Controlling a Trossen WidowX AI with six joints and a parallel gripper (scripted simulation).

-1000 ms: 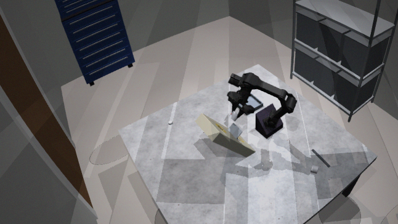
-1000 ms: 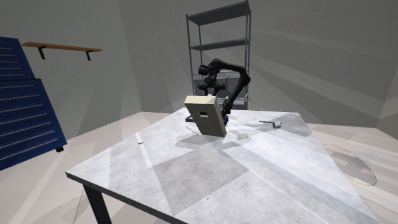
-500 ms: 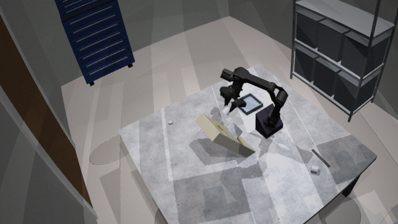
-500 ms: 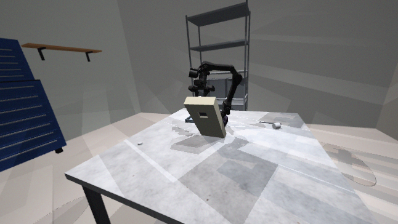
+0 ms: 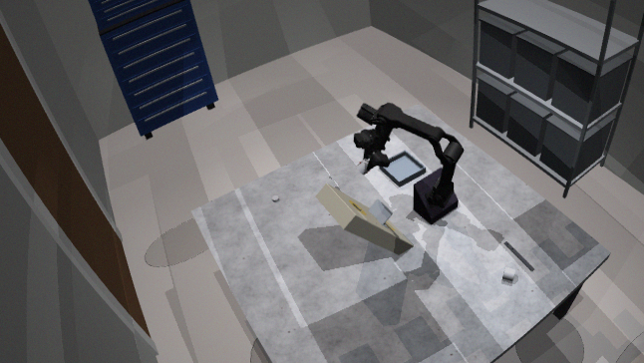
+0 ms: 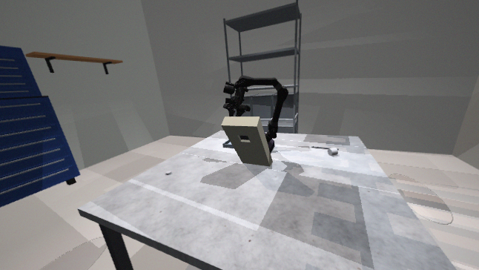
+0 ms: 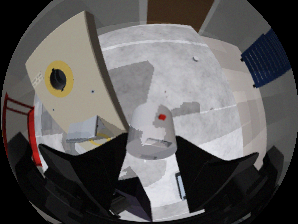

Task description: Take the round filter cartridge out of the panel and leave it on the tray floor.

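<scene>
Right now my gripper tip is 270 mm past the tray, 260 mm above it and 140 mm to the left of it. The rest, counted from my gripper tip: round filter cartridge: right at my gripper tip; then service panel: 140 mm to the left, 100 mm below, 100 mm ahead.
</scene>
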